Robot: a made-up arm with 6 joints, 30 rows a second.
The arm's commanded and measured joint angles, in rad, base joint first. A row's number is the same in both.
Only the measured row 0 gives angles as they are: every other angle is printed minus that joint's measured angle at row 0.
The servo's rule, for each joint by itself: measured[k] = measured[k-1] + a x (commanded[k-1-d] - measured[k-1]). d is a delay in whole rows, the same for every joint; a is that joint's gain. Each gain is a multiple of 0.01, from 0.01 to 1. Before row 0 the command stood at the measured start. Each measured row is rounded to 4 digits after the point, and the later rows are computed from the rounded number. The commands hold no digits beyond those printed.
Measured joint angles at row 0:
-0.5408 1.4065 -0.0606 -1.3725 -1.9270 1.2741
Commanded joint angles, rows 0 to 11:
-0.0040 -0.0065 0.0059 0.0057 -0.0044 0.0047
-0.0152 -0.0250 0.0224 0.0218 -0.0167 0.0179
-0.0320 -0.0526 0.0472 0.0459 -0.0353 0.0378
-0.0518 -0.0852 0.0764 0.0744 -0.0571 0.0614
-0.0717 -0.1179 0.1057 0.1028 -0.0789 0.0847
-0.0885 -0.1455 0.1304 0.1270 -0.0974 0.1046
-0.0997 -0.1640 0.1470 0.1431 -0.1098 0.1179
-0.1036 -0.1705 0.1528 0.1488 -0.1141 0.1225
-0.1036 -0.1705 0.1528 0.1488 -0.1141 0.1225
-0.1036 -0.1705 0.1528 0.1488 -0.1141 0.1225
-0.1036 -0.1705 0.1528 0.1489 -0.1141 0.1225
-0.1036 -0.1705 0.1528 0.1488 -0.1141 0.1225
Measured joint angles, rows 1 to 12:
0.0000 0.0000 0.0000 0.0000 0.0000 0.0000
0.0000 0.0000 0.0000 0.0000 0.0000 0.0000
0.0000 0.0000 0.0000 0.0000 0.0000 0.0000
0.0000 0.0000 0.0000 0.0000 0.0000 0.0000
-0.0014 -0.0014 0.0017 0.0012 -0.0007 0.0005
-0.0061 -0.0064 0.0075 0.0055 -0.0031 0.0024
-0.0149 -0.0161 0.0186 0.0140 -0.0079 0.0063
-0.0274 -0.0306 0.0348 0.0267 -0.0153 0.0124
-0.0425 -0.0489 0.0547 0.0427 -0.0248 0.0204
-0.0581 -0.0692 0.0759 0.0604 -0.0357 0.0297
-0.0722 -0.0891 0.0958 0.0778 -0.0468 0.0394
-0.0829 -0.1062 0.1118 0.0927 -0.0569 0.0485
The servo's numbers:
d 4
a 0.34 0.21 0.28 0.21 0.15 0.11

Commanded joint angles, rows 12 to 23:
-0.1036 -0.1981 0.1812 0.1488 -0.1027 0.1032
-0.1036 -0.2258 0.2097 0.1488 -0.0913 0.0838
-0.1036 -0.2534 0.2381 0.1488 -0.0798 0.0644
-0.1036 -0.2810 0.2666 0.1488 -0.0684 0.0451
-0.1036 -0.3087 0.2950 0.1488 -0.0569 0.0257
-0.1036 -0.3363 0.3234 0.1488 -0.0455 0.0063
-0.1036 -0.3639 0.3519 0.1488 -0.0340 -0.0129
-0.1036 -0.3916 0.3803 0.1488 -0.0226 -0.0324
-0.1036 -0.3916 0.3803 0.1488 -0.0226 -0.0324
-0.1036 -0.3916 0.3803 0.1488 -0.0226 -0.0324
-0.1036 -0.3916 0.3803 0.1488 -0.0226 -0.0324
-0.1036 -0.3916 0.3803 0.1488 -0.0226 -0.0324
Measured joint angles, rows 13 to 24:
-0.0899 -0.1197 0.1233 0.1045 -0.0655 0.0566
-0.0946 -0.1304 0.1316 0.1138 -0.0728 0.0638
-0.0977 -0.1388 0.1375 0.1212 -0.0790 0.0703
-0.0997 -0.1455 0.1418 0.1270 -0.0843 0.0760
-0.1010 -0.1565 0.1528 0.1316 -0.0871 0.0790
-0.1019 -0.1711 0.1687 0.1352 -0.0877 0.0795
-0.1025 -0.1884 0.1881 0.1381 -0.0865 0.0778
-0.1029 -0.2078 0.2101 0.1403 -0.0838 0.0742
-0.1031 -0.2290 0.2339 0.1421 -0.0798 0.0689
-0.1033 -0.2515 0.2590 0.1435 -0.0747 0.0620
-0.1034 -0.2751 0.2850 0.1446 -0.0686 0.0538
-0.1035 -0.2996 0.3117 0.1455 -0.0617 0.0443

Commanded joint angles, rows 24 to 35:
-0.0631 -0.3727 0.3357 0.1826 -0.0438 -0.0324
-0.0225 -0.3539 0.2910 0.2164 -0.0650 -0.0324
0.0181 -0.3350 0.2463 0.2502 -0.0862 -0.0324
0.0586 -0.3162 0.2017 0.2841 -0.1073 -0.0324
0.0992 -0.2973 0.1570 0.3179 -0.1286 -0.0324
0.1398 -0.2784 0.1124 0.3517 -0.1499 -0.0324
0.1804 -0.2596 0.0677 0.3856 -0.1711 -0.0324
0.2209 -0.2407 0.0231 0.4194 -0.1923 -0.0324
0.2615 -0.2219 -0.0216 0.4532 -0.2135 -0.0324
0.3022 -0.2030 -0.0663 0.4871 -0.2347 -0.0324
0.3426 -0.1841 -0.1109 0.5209 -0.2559 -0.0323
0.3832 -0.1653 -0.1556 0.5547 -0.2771 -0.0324
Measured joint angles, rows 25 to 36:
-0.1035 -0.3189 0.3309 0.1462 -0.0558 0.0359
-0.1035 -0.3342 0.3447 0.1467 -0.0508 0.0284
-0.1035 -0.3463 0.3547 0.1471 -0.0466 0.0217
-0.1035 -0.3558 0.3619 0.1475 -0.0430 0.0157
-0.0898 -0.3593 0.3546 0.1549 -0.0431 0.0104
-0.0669 -0.3582 0.3368 0.1678 -0.0464 0.0057
-0.0380 -0.3533 0.3115 0.1851 -0.0524 0.0015
-0.0052 -0.3455 0.2808 0.2059 -0.0606 -0.0022
0.0303 -0.3354 0.2461 0.2294 -0.0708 -0.0055
0.0675 -0.3234 0.2087 0.2551 -0.0827 -0.0085
0.1059 -0.3100 0.1692 0.2825 -0.0960 -0.0111
0.1450 -0.2954 0.1283 0.3112 -0.1104 -0.0134

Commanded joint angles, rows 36 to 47:
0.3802 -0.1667 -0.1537 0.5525 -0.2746 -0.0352
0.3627 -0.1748 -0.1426 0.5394 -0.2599 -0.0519
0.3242 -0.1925 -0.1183 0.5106 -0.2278 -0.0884
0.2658 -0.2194 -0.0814 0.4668 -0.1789 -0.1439
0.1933 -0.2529 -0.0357 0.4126 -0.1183 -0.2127
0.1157 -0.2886 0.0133 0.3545 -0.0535 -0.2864
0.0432 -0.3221 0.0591 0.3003 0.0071 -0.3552
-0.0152 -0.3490 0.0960 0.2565 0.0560 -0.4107
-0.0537 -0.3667 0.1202 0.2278 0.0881 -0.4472
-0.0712 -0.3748 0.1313 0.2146 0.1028 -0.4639
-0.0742 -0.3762 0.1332 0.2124 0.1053 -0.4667
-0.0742 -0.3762 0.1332 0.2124 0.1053 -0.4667
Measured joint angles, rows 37 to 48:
0.1846 -0.2800 0.0863 0.3410 -0.1259 -0.0155
0.2246 -0.2638 0.0436 0.3717 -0.1422 -0.0174
0.2647 -0.2471 0.0003 0.4030 -0.1593 -0.0190
0.3050 -0.2299 -0.0434 0.4349 -0.1770 -0.0205
0.3306 -0.2166 -0.0743 0.4596 -0.1916 -0.0221
0.3415 -0.2078 -0.0934 0.4764 -0.2018 -0.0254
0.3356 -0.2046 -0.1004 0.4836 -0.2057 -0.0323
0.3119 -0.2077 -0.0951 0.4801 -0.2017 -0.0446
0.2716 -0.2172 -0.0785 0.4659 -0.1892 -0.0631
0.2186 -0.2322 -0.0528 0.4425 -0.1688 -0.0877
0.1590 -0.2511 -0.0215 0.4126 -0.1424 -0.1171
0.0998 -0.2717 0.0114 0.3798 -0.1126 -0.1494

